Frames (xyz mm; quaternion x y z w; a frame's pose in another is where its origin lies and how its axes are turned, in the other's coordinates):
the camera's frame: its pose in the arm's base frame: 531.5 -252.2 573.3 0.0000 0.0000 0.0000 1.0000
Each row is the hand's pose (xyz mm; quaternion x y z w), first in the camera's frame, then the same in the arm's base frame.
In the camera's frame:
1: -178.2 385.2 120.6 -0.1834 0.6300 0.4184 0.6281
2: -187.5 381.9 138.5 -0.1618 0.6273 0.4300 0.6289
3: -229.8 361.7 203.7 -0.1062 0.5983 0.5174 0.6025
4: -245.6 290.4 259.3 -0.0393 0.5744 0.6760 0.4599
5: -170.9 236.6 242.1 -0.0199 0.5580 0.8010 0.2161
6: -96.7 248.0 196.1 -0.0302 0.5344 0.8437 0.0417
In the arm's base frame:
1: 353.3 133.0 693.9 -0.1834 0.6300 0.4184 0.6281
2: 344.0 129.7 711.8 -0.1618 0.6273 0.4300 0.6289
3: 301.7 109.5 777.0 -0.1062 0.5983 0.5174 0.6025
4: 285.9 38.2 832.6 -0.0393 0.5744 0.6760 0.4599
5: 360.6 -15.6 815.4 -0.0199 0.5580 0.8010 0.2161
6: 434.8 -4.2 769.4 -0.0302 0.5344 0.8437 0.0417

